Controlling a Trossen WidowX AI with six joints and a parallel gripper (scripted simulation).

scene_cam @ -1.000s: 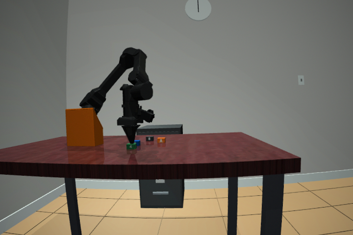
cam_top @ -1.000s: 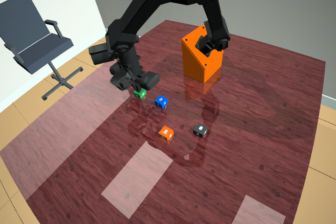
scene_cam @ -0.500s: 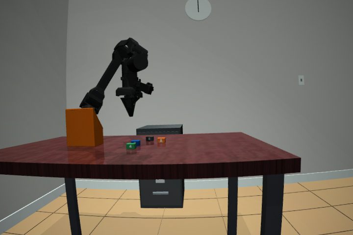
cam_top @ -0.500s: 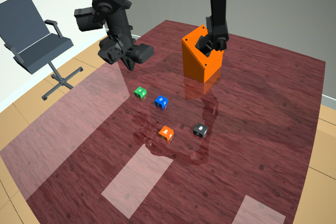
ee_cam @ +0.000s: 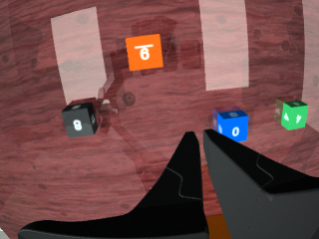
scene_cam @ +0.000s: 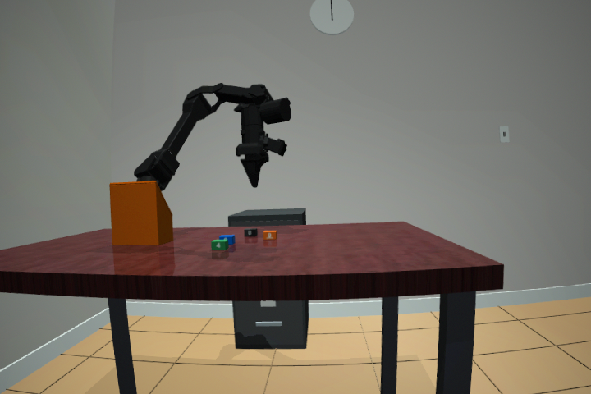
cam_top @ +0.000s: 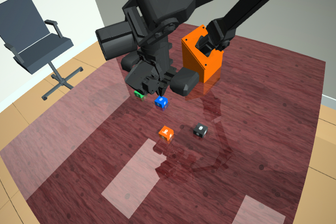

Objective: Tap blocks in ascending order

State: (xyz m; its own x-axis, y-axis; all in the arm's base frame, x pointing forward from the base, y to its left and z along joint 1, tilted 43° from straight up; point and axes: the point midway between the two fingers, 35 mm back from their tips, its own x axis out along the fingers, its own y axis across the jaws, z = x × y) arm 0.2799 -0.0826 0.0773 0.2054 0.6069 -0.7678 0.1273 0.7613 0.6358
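Right now the black block is 12 cm below my gripper tip, 11 cm to the left of it and 2 cm behind it. From my gripper tip the other things lie so: blue block: 12 cm below, 7 cm behind, 6 cm to the right; green block: 16 cm to the right, 12 cm below, 8 cm behind; orange block: 12 cm below, 4 cm ahead, 2 cm to the left.
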